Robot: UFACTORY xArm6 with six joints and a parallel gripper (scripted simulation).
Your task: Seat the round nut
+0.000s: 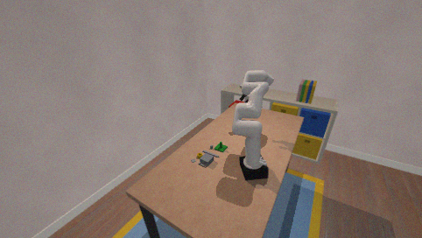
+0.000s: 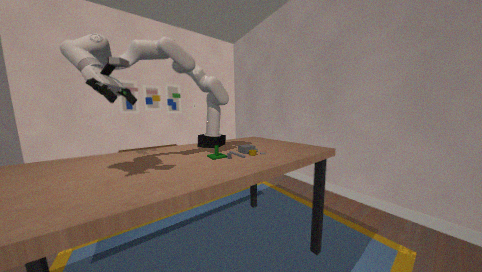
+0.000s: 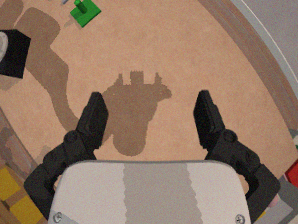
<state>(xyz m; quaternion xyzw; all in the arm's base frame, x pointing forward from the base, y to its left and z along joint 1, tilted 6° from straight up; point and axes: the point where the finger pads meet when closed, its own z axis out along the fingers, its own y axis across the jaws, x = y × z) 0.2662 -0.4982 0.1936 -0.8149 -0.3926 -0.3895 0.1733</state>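
The small grey disc lies 120 mm ahead of my hand, 600 mm to the left of it and 280 mm below it. From my hand the other things lie so: small grey cube 90 mm ahead, 410 mm to the left, 270 mm below; grey block 30 mm ahead, 560 mm to the left, 260 mm below; grey bar 50 mm ahead, 470 mm to the left, 280 mm below.
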